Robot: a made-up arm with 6 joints.
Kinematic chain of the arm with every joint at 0, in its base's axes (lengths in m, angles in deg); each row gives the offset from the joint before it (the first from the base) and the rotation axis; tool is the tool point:
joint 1: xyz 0 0 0.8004 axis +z
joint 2: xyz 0.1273 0 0 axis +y
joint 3: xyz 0 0 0.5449 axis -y
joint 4: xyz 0 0 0.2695 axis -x
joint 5: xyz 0.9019 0 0 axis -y
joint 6: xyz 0.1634 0 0 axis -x
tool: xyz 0 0 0
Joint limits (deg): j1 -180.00..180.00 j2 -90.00..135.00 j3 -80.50..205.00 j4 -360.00..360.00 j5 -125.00..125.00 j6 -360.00..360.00
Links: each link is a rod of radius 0.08 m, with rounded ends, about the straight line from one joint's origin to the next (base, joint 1, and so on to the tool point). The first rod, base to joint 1, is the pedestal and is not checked.
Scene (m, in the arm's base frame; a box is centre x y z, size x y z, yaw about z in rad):
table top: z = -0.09
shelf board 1: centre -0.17 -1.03 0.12 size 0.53 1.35 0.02 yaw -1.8
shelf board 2: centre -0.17 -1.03 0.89 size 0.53 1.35 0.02 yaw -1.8
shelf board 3: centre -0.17 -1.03 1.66 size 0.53 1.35 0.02 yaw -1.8
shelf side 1: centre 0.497 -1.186 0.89 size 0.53 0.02 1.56 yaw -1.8
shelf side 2: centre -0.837 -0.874 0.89 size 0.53 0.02 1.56 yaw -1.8
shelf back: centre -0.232 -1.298 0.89 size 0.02 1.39 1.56 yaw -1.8
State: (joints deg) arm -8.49 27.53 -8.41 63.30 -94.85 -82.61
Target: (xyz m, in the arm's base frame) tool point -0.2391 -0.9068 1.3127
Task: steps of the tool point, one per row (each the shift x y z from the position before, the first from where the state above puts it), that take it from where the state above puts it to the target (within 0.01 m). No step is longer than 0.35 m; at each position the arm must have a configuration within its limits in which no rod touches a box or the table.
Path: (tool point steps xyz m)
1: -0.2112 -0.2338 0.1474
2: -0.2627 -0.1404 0.1154
3: -0.2725 -0.0420 0.0807
4: -0.2451 0.0444 0.0466
5: -0.1922 0.1055 0.0145
6: -0.1283 0.1359 -0.0132
7: -0.0225 -0.0969 0.0323
8: -0.0253 -0.1109 0.0128
9: -0.0277 -0.1205 -0.0098
10: -0.0303 -0.1251 -0.0353

